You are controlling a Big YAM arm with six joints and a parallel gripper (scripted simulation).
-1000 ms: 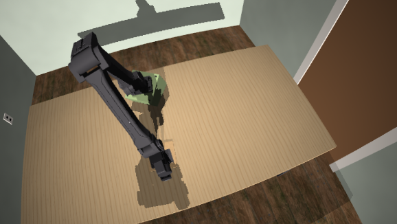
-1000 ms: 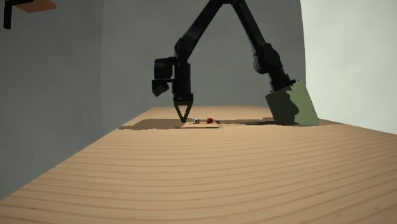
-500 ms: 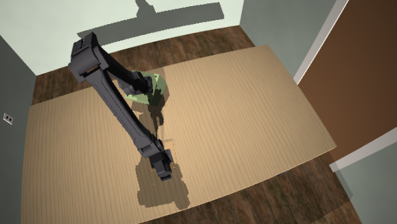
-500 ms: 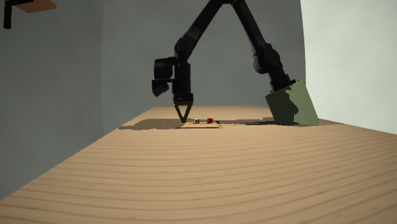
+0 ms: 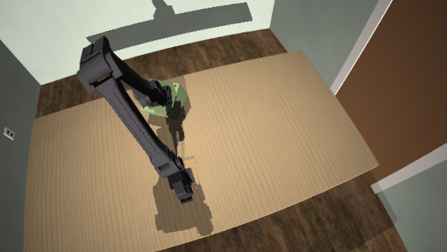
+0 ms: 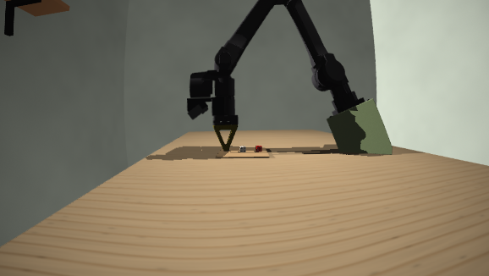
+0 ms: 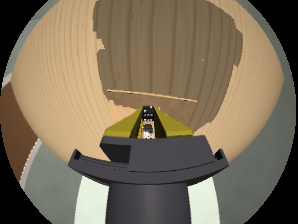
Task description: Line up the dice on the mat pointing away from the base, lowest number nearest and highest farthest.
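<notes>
Now: the black die right at my hand. Round my hand: tan mat: 5 cm behind, 2 cm below, 1 cm to the right; then white die: 5 cm behind, 1 cm to the right, 1 cm below; then red die: 10 cm behind, 2 cm to the right, 1 cm below.
</notes>
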